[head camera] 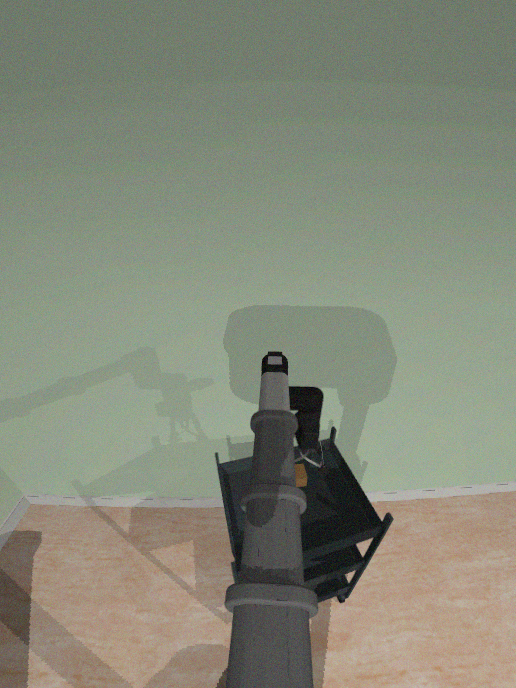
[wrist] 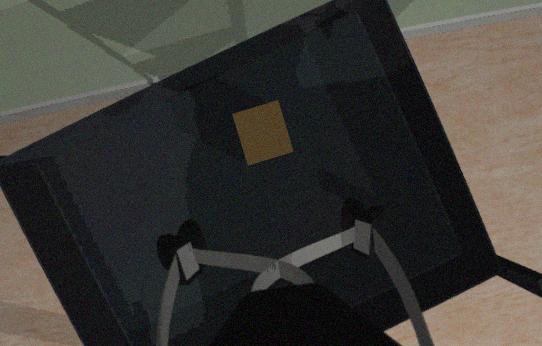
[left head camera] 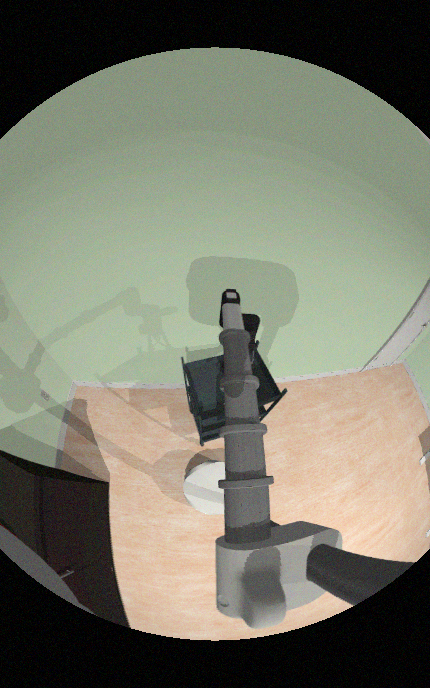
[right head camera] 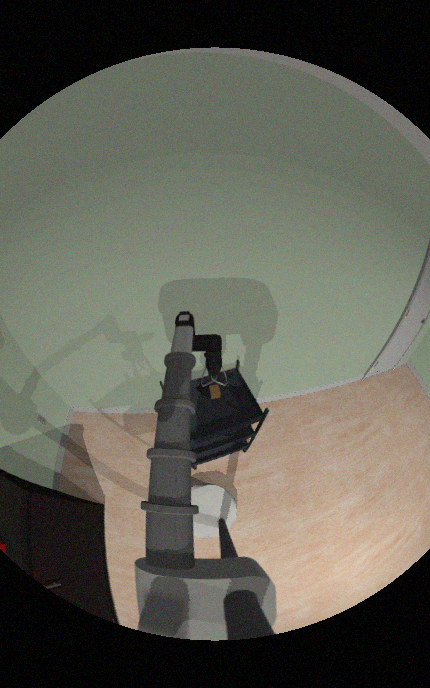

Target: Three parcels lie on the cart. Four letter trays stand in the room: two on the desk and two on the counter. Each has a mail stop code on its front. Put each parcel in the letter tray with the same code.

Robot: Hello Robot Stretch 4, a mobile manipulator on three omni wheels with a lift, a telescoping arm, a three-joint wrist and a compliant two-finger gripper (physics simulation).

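Frame: origin at the robot's base, x ahead, y left, z up, level; millimetres.
Where they show: gripper, between the fingertips: point(head camera: 301, 474) point(wrist: 272, 228) point(right head camera: 213, 390); robot's base, origin of its link: point(left head camera: 212, 486) point(right head camera: 206, 509).
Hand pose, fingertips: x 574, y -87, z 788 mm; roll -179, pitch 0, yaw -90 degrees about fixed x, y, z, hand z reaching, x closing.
Things, the pixels of their top centre, and the offset from my fingertips. "pt": a spot on its surface instead.
- small orange-brown parcel, centre of its top: point(wrist: 263, 132) point(head camera: 298, 471) point(right head camera: 214, 388) 4 mm right, 78 mm ahead, 103 mm down
- dark cabinet, a spot on its surface: point(left head camera: 73, 527) pt 846 mm left, 944 mm back, 239 mm down
One small orange-brown parcel point(head camera: 300, 475) point(right head camera: 215, 391) point(wrist: 263, 132) lies on the dark top of the cart point(head camera: 338, 500) point(left head camera: 205, 385) point(right head camera: 228, 408) point(wrist: 125, 200). No code can be read on it. Two other parcels do not show. My gripper point(head camera: 309, 463) point(right head camera: 214, 384) point(wrist: 272, 228) is open and empty. It hangs above the cart top, and in the wrist view the parcel lies beyond the fingertips, a little left of centre. In the left head view my arm hides the gripper and parcel. No letter tray is recognisable; a red patch point(right head camera: 2, 547) shows at the right head view's left edge.
A dark cabinet point(left head camera: 73, 527) point(right head camera: 65, 547) stands at the lower left. A green wall point(head camera: 138, 250) rises behind the cart. My long grey arm point(head camera: 272, 544) reaches over the cart's left part. My round white base point(left head camera: 205, 487) point(right head camera: 215, 507) is on the floor in front of the cart.
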